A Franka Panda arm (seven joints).
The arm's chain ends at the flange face. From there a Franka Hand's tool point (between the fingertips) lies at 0.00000 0.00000 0.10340 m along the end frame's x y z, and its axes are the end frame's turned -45 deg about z.
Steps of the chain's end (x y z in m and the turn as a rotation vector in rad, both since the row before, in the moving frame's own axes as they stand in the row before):
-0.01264, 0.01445, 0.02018, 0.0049, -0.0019, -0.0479
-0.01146, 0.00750, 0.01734, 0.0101, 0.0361, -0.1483
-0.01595, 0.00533, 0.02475, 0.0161, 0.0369, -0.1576
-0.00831, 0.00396, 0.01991, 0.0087, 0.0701, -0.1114
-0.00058, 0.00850, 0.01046, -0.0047, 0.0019, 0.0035
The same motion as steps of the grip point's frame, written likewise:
-0.01895, 0.00078, 0.02018, 0.0048, 0.0021, -0.0479
-0.00990, -0.00116, 0.01727, -0.0184, 0.0327, -0.1483
-0.01107, -0.00630, 0.02467, -0.0147, 0.0375, -0.1576
-0.00268, 0.00108, 0.01965, -0.0434, 0.0557, -0.1114
-0.00663, 0.00608, 0.01046, -0.0047, -0.0020, 0.0035

